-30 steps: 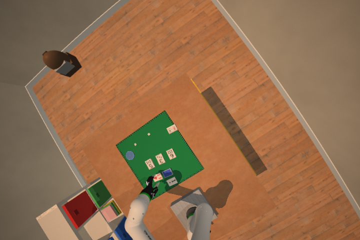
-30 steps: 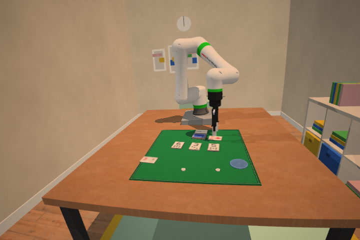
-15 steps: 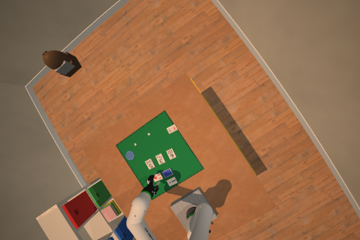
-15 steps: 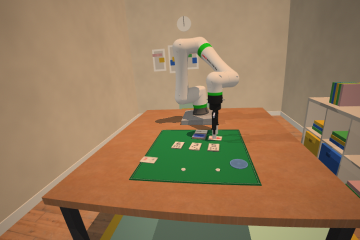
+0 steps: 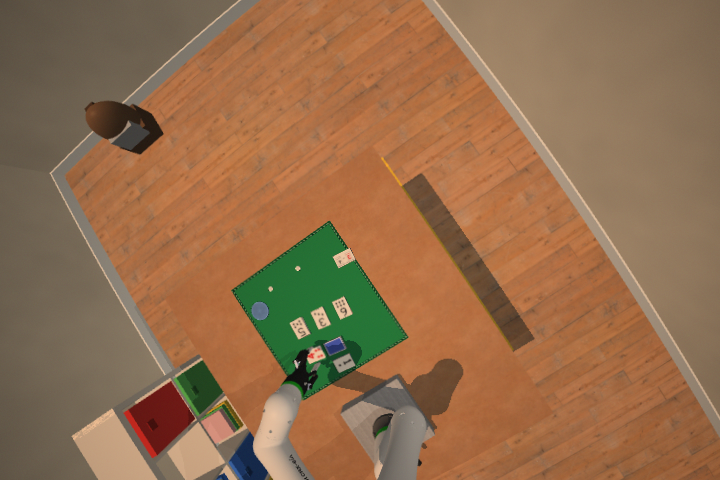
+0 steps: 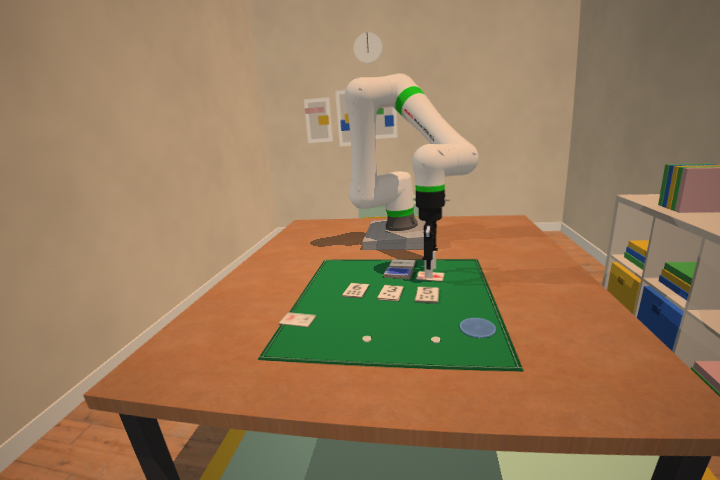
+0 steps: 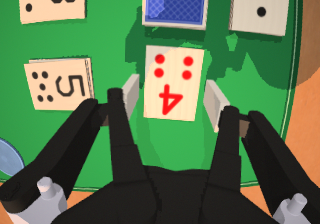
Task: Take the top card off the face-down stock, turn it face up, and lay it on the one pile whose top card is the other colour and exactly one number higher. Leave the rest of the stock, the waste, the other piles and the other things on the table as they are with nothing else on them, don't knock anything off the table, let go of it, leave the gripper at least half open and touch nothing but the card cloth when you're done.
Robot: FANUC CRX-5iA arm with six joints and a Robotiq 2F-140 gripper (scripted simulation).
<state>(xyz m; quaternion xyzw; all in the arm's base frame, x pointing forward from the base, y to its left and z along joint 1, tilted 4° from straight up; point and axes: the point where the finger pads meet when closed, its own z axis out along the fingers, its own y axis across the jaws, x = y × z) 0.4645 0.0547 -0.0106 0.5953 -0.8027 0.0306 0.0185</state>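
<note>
The black 5 card lies 140 mm ahead of my hand, 30 mm to the right of it and 30 mm below it. Also, from my hand: green card cloth 140 mm to the right, 140 mm ahead, 50 mm below; black 3 card 140 mm to the right, 110 mm ahead, 40 mm below.
</note>
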